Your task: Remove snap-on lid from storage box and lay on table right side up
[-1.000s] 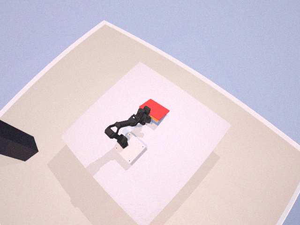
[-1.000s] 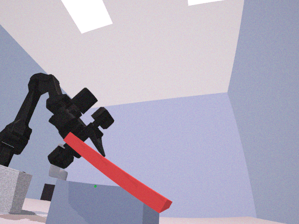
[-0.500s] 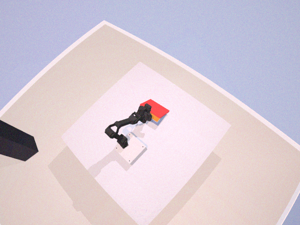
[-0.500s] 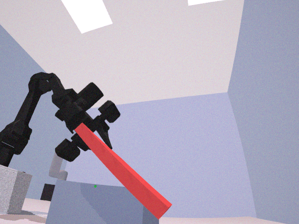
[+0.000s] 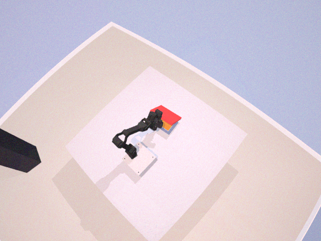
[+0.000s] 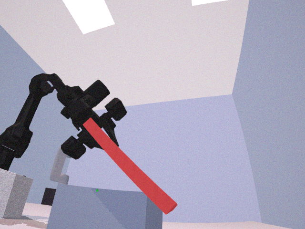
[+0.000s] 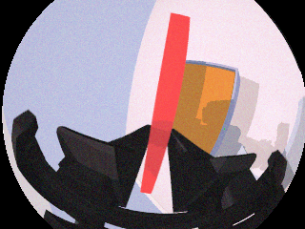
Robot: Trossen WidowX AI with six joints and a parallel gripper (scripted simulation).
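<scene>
Now: the red lid 6 cm ahead of my gripper tip, 2 cm to the left of it and 5 cm below it. Also, from my gripper tip: storage box 3 cm ahead, 1 cm to the left, 14 cm below.
</scene>
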